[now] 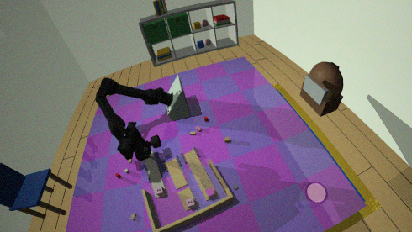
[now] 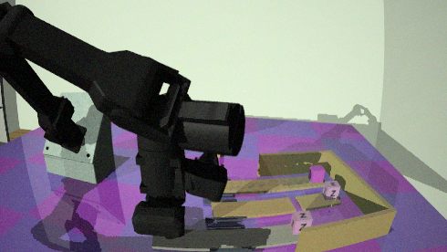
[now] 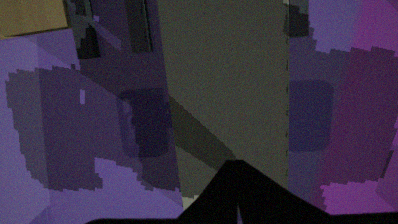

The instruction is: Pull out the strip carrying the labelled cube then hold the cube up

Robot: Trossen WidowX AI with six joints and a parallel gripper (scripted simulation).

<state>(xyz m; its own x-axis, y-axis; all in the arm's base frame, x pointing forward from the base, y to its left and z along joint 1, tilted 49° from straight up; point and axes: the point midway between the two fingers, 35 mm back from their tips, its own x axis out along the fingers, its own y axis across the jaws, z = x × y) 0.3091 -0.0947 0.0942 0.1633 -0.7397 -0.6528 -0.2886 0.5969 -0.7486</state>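
Now: the strip 9 cm ahead of my gripper tip and 3 cm to the left of it.
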